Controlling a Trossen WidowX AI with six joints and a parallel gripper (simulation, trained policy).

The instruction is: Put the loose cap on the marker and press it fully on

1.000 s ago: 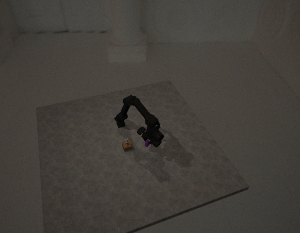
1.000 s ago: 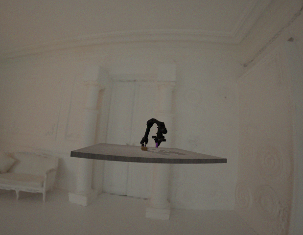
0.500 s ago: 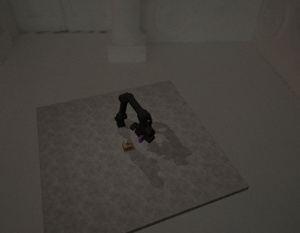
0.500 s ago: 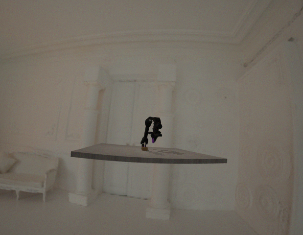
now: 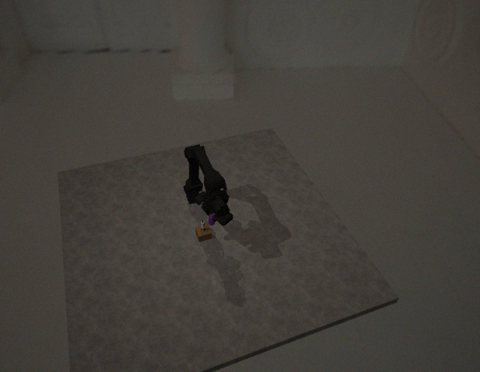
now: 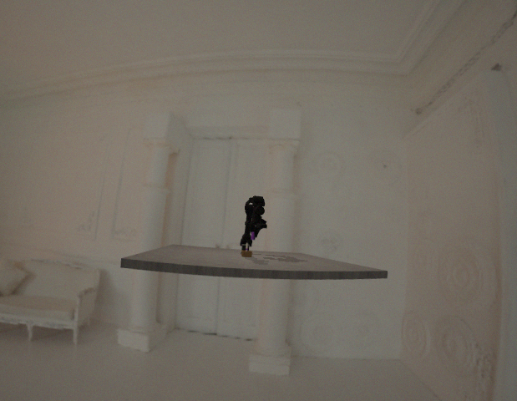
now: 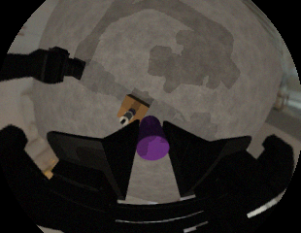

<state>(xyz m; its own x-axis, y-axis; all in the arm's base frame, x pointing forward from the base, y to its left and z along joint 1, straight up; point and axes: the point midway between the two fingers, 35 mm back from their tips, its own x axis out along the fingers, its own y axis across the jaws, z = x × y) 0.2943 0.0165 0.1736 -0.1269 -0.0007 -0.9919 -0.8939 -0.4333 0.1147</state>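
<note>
My gripper tip is now 4 cm past the holder block, 4 cm to the left of it and 12 cm above it. Also, from my gripper tip: purple cap: 1 cm ahead, 1 cm to the right, 1 cm above.
</note>
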